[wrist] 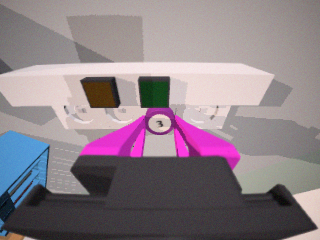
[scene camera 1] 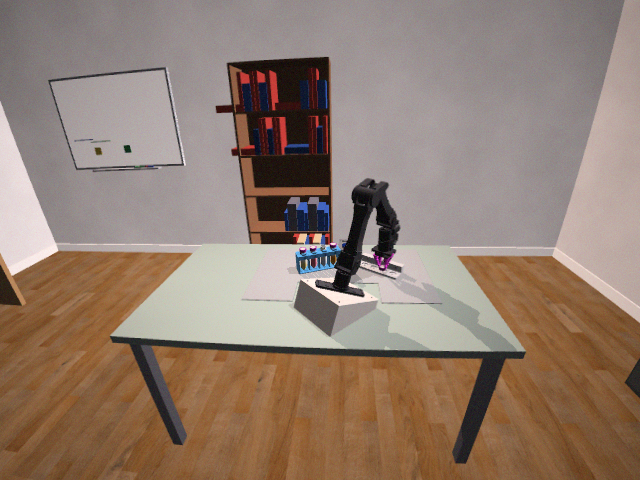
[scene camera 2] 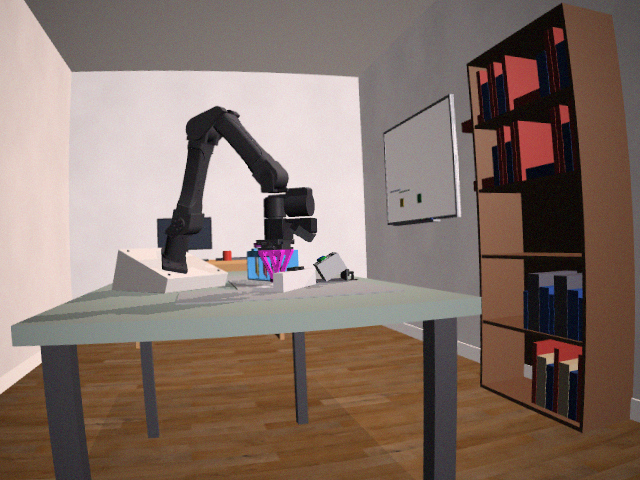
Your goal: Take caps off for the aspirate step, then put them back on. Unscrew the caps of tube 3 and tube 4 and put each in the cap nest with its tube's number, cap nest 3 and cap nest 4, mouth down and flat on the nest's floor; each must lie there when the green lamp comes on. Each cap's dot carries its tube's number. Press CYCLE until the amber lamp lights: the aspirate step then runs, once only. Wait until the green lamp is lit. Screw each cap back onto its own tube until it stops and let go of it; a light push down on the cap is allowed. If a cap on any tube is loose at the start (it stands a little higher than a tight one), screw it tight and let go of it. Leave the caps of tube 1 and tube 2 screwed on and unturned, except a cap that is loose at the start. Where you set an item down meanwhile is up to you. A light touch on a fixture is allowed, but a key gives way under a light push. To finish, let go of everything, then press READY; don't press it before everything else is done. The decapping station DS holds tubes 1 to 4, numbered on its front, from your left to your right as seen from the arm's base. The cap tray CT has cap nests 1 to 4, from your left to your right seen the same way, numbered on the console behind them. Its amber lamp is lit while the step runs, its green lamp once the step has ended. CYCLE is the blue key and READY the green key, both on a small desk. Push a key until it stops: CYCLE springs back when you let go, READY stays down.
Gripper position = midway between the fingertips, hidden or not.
I see my gripper (scene camera 2: 276, 278) and a key desk (scene camera 2: 333, 264).
My gripper also shows in the wrist view (wrist: 159, 120).
